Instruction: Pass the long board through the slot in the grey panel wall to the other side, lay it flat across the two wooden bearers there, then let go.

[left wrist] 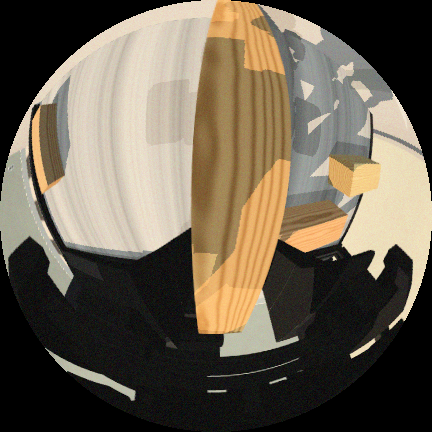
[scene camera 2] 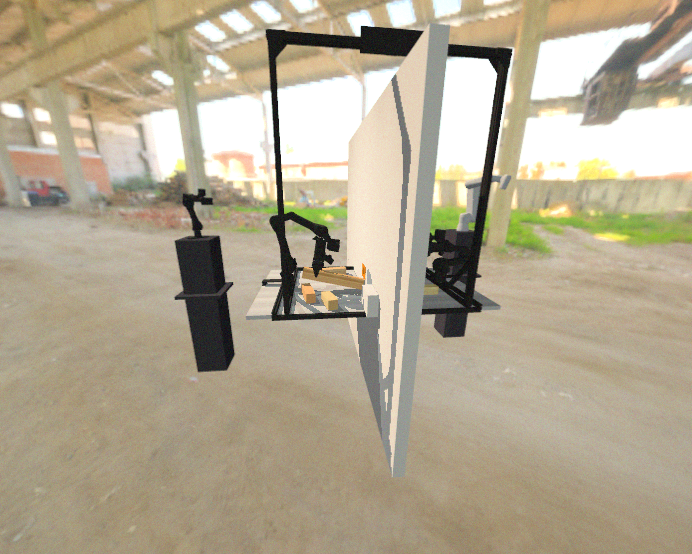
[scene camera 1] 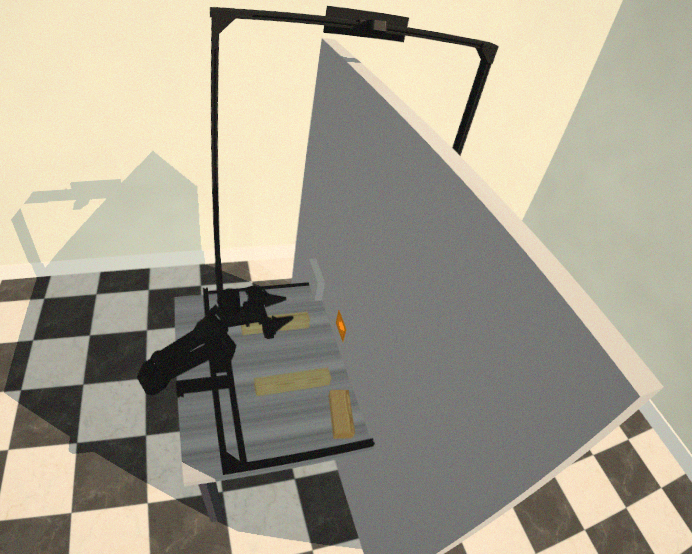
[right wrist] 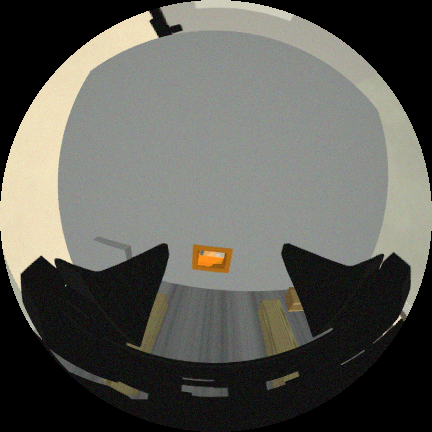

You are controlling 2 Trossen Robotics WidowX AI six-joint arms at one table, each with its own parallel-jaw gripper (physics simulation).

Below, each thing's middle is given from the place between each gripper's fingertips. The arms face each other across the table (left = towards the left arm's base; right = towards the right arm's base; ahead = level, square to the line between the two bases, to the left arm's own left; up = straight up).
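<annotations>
From the orange-framed slot [right wrist: 201, 262], my left hand is 30 cm to the left of it and 2 cm below it.
My right hand is 14 cm above the orange-framed slot, 22 cm to the right of it and 1 cm past it.
</annotations>
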